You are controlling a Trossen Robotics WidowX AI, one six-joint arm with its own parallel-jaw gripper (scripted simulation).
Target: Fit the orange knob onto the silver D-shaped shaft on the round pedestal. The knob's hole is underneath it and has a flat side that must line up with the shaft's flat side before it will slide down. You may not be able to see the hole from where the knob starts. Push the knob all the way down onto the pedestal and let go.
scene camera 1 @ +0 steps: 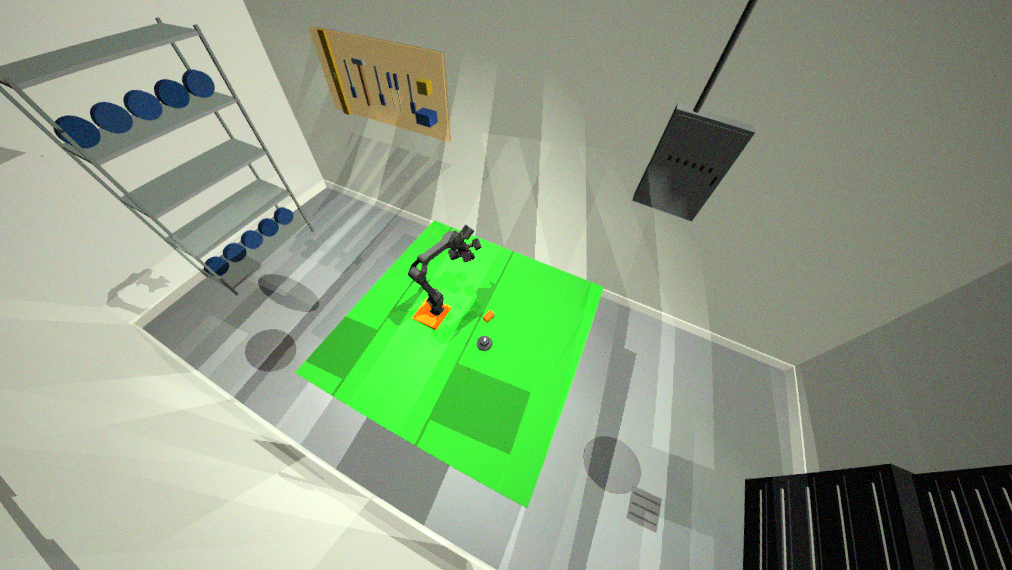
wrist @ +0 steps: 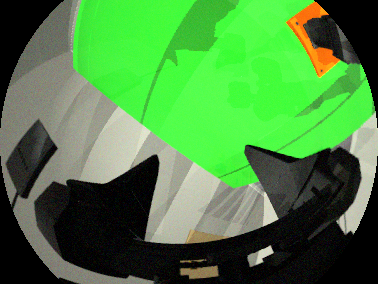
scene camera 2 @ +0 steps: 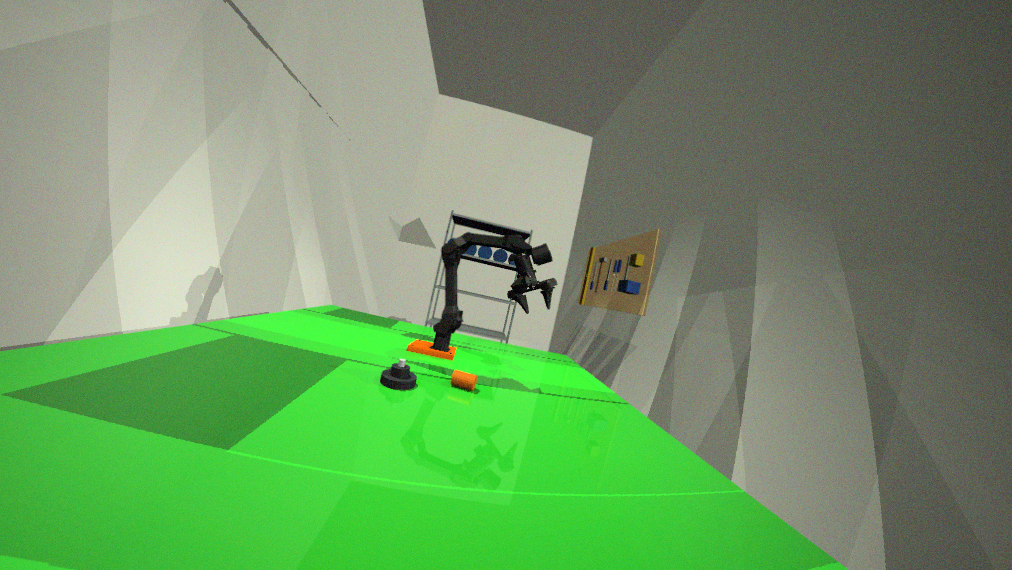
Labels:
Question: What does my gripper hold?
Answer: Nothing.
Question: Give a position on a dark round pedestal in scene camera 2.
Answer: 400,377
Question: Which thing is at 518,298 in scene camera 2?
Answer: My gripper.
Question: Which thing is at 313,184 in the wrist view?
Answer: My gripper.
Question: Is my gripper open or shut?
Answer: Open.

